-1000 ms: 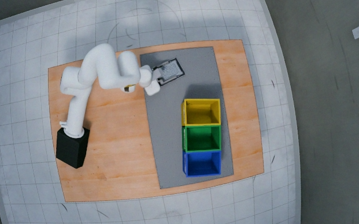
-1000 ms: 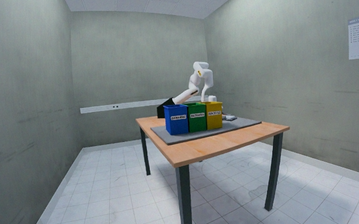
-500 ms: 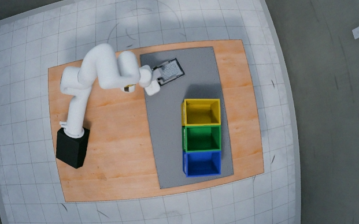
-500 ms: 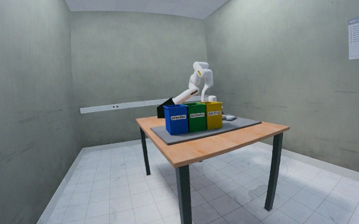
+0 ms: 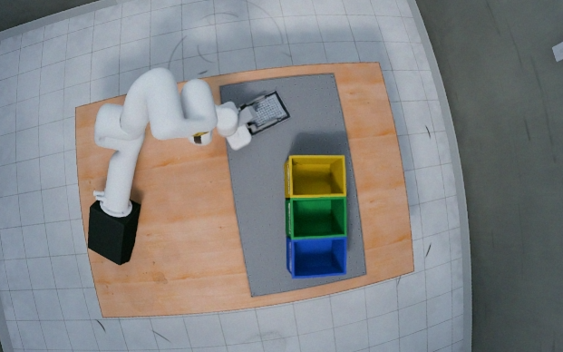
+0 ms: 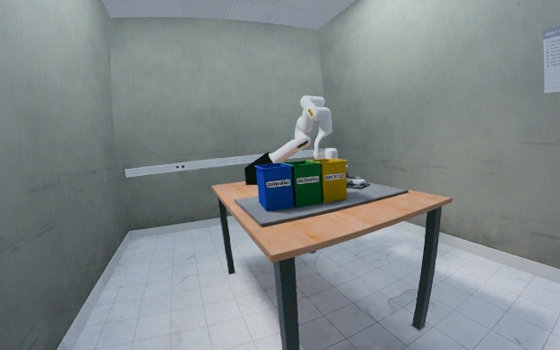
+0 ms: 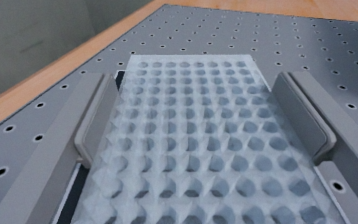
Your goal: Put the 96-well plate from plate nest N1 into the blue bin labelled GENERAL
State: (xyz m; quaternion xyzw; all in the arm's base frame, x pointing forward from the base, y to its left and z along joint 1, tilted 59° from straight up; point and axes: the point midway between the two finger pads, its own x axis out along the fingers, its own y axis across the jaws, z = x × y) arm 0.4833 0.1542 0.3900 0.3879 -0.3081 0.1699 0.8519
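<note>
Now: the black plate nest N1 3 cm below my hand. Also, from my hand: green bin (21 cm ahead, 35 cm to the right, 5 cm above); clear 96-well plate (1 cm below); yellow bin (19 cm ahead, 22 cm to the right, 5 cm above).
</note>
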